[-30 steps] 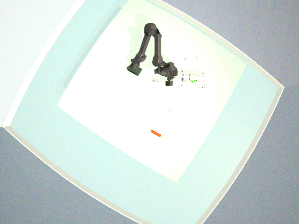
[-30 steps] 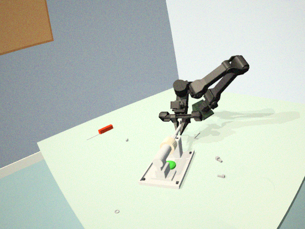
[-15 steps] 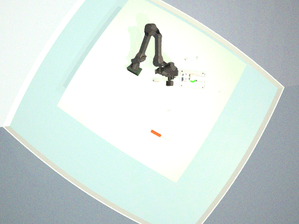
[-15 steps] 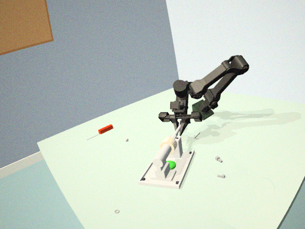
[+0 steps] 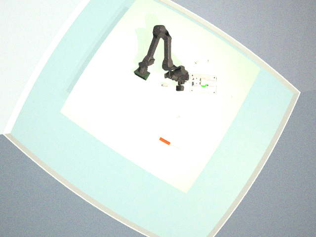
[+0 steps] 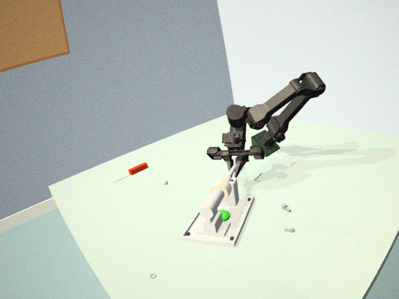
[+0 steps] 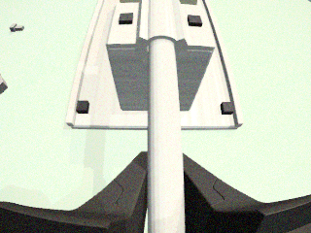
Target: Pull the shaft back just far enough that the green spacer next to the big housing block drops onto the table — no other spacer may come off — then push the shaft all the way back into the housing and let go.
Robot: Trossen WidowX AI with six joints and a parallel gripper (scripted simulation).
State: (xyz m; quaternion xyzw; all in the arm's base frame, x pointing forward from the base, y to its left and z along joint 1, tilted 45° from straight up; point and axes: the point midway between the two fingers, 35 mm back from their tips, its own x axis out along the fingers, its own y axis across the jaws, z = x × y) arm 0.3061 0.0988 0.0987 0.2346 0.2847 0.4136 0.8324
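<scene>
Now: the shaft 4 cm ahead of my gripper tip, 3 cm to the left of it and 2 cm above it. Also, from my gripper tip: green spacer (13 cm ahead, 8 cm to the left, 5 cm below); cream spacer (9 cm ahead, 6 cm to the left, 2 cm above).
</scene>
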